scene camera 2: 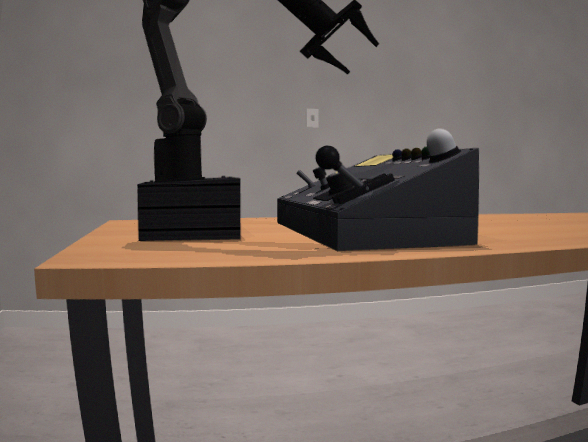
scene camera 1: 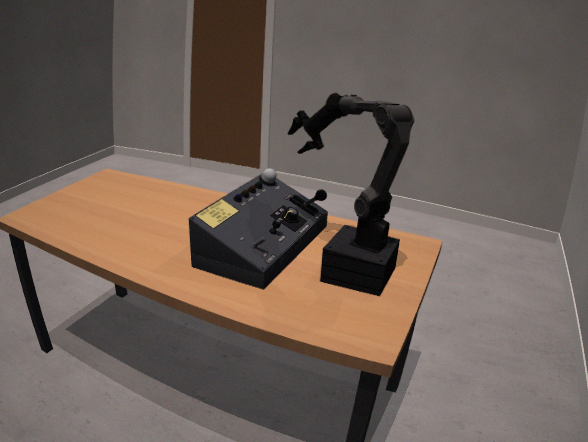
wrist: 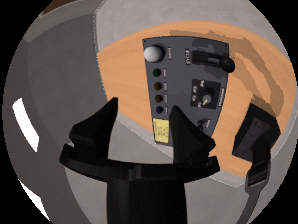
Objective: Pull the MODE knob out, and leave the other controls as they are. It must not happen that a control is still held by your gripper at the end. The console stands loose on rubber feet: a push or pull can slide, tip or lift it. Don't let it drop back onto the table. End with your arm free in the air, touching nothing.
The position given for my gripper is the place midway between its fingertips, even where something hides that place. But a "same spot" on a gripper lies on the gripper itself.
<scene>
my gripper: scene camera 2; scene camera 1 294, 143; wrist
dark sloped console: scene camera 2 433, 202; scene camera 1; wrist
same spot on dark sloped console: (wrist: 181, 78) = (scene camera 1: 274, 200)
same spot on my gripper: (wrist: 91, 137) = (scene camera 2: 350, 17)
</scene>
